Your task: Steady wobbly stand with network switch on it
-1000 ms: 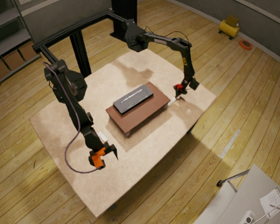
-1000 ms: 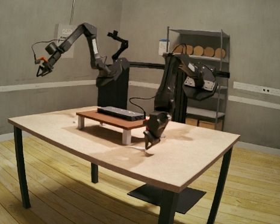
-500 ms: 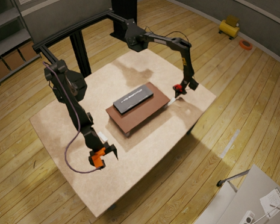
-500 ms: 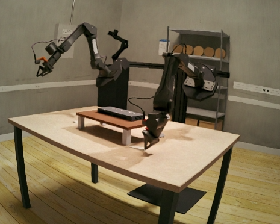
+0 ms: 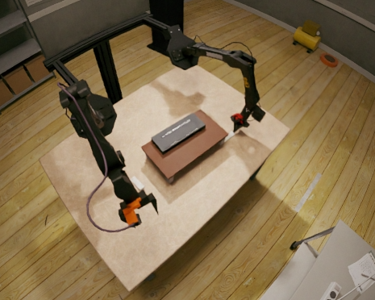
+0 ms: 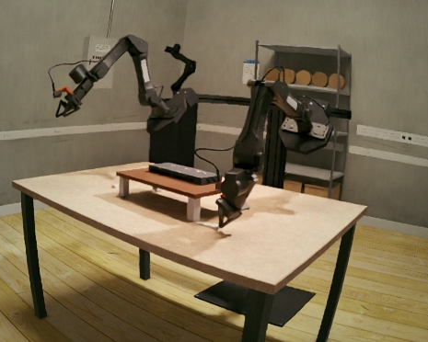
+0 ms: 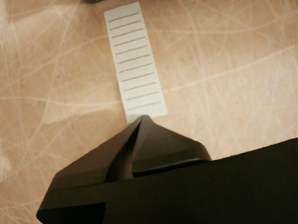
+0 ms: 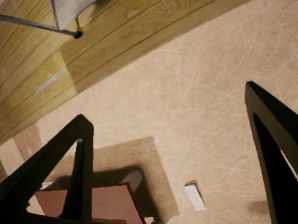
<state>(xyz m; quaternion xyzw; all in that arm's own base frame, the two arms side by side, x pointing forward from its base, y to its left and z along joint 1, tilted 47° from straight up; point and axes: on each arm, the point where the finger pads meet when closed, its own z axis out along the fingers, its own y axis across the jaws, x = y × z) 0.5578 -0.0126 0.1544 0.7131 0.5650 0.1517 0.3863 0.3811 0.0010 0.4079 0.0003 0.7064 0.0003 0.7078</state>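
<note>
Right now my left hand is 10 mm past the white wedge, 50 mm to the left of it and 10 mm above it. Also, from my left hand: brown stand 150 mm behind, 280 mm to the right, 30 mm above; network switch 210 mm behind, 280 mm to the right, 100 mm above.
</note>
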